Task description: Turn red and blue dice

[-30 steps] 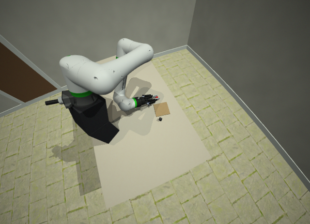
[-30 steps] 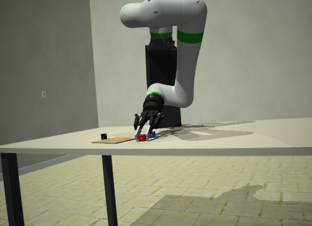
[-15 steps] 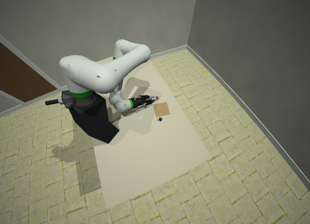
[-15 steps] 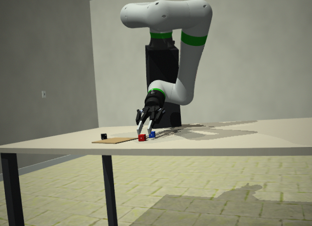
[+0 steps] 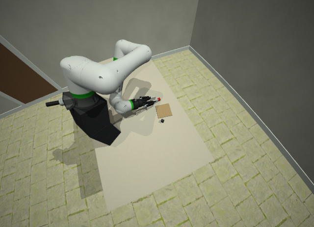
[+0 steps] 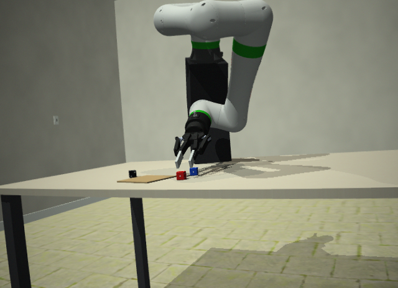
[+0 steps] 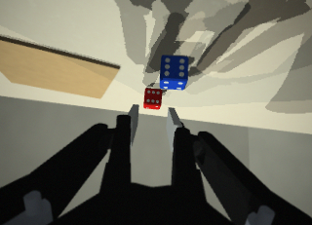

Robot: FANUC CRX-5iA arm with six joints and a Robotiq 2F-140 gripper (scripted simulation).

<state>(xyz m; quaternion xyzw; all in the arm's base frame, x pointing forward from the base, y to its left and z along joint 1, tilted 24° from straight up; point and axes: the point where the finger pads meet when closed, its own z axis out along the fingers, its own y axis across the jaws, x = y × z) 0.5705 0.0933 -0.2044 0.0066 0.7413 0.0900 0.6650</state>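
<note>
The red die lies 60 mm ahead of my hand and 50 mm below it. From my hand the other things lie so: blue die (50 mm below, 40 mm behind, 10 mm to the left); black die (220 mm to the right, 50 mm below, 30 mm behind); brown mat (130 mm to the right, 60 mm below, 40 mm ahead).
</note>
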